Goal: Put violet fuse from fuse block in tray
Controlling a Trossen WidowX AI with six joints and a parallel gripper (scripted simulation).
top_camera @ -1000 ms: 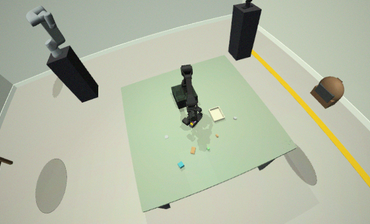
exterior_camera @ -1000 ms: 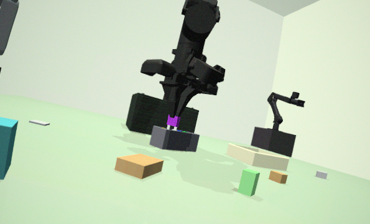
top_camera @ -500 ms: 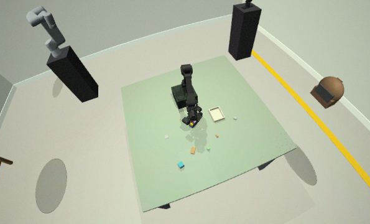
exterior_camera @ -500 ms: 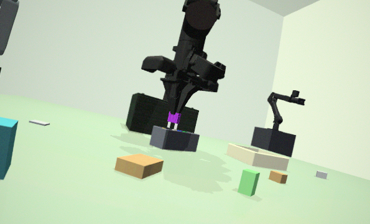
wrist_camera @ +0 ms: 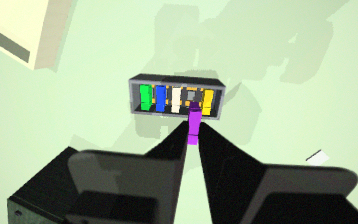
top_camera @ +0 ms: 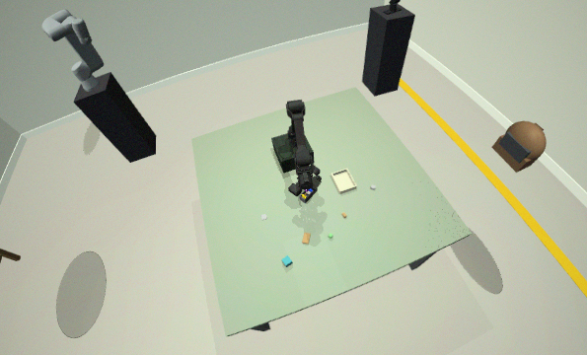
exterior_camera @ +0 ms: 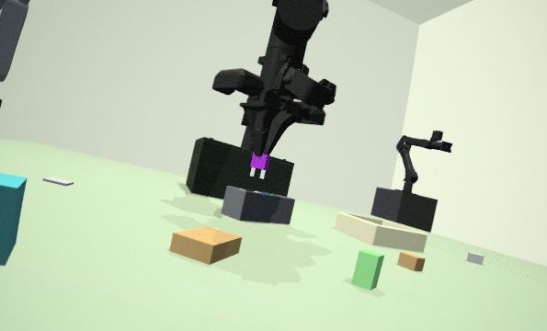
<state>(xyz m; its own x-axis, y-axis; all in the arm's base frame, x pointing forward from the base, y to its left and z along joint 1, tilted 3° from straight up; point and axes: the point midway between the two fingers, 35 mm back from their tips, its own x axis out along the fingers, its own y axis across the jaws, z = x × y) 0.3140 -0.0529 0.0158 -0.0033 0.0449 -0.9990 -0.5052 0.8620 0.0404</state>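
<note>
Now: gripper tip 23 cm to the right of the cream tray, 9 cm above it and 1 cm past it.
</note>
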